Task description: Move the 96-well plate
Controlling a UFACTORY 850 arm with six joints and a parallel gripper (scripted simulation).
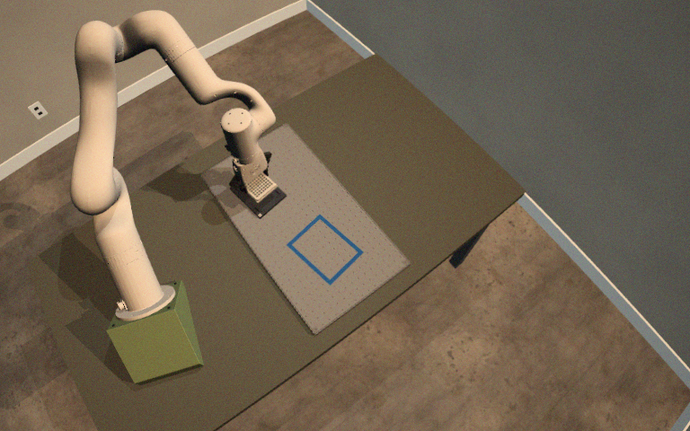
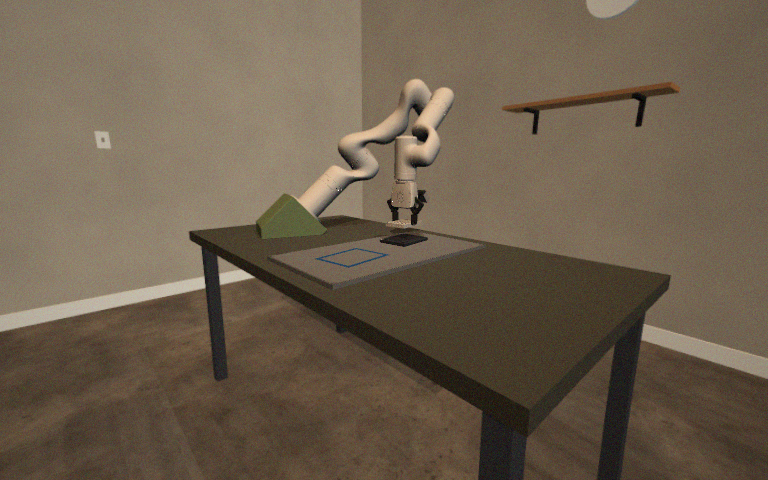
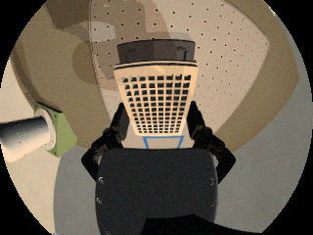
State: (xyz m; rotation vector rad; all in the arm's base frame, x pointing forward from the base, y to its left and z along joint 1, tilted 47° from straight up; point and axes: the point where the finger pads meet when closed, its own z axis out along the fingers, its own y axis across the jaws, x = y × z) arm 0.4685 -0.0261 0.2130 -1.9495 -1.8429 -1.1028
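My hand is 80 mm above the dark plate nest. The rest, counted from my hand: cream 96-well plate: 10 mm below.
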